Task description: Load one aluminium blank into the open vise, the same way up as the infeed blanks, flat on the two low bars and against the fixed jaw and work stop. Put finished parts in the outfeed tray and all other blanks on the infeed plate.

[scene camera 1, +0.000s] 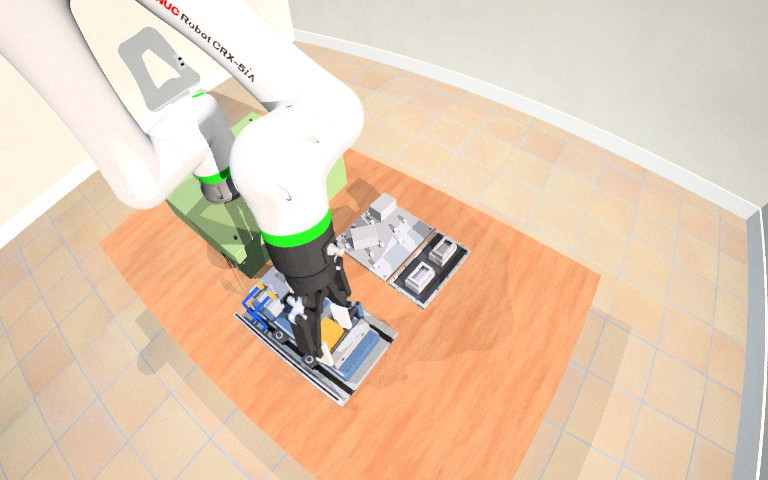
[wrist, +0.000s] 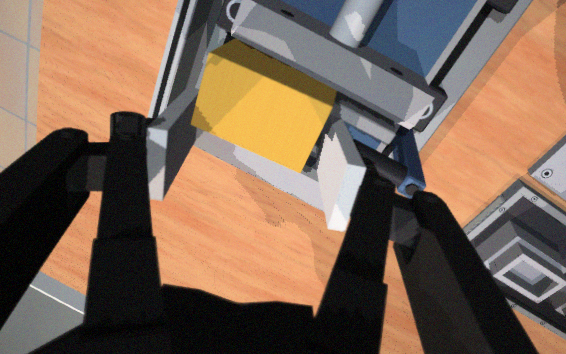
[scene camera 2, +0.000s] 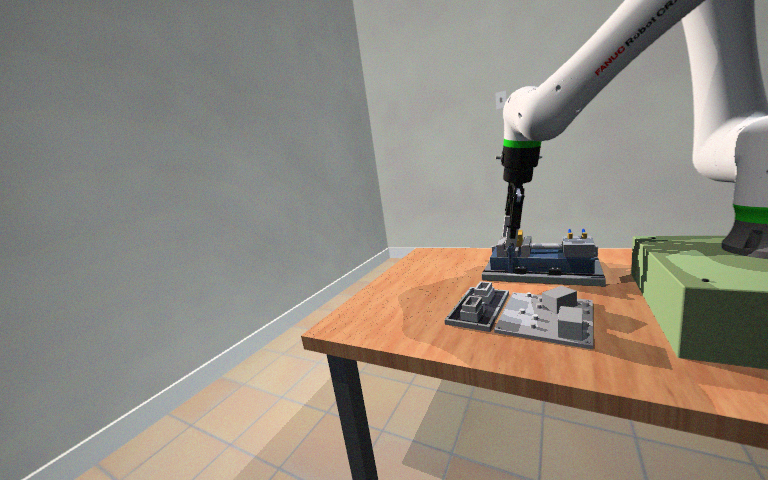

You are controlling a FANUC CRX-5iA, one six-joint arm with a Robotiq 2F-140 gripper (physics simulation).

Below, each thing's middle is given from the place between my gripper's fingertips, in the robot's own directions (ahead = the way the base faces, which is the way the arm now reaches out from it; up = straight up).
Right now my hand is 2 cm past the brass blank (wrist: 247,97) and 1 cm below it. Round my hand: grey infeed plate (scene camera 1: 390,258) (28 cm to the left, 14 cm behind, 8 cm below); outfeed tray (scene camera 1: 459,256) (29 cm to the left, 8 cm below, 1 cm ahead).
